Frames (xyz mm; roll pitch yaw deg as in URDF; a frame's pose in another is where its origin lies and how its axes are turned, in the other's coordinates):
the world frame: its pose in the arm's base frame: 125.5 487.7 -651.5 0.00 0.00 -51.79
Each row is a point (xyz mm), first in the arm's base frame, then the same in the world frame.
Working: the arm's base frame: its pose in the world frame: 305.6 -400.3 651.5 0.00 0.00 51.79

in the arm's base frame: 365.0 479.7 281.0
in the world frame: 154.4 183.2 932.5
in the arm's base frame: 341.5 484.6 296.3
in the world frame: 136.0 167.8 947.8
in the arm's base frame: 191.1 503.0 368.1
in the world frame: 28.6 61.0 1019.6
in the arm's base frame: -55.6 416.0 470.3
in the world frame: -55.7 -186.6 1121.8
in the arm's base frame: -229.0 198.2 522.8
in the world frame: 8.2 -457.6 1174.3
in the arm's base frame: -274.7 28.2 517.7
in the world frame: 113.5 -598.7 1169.2
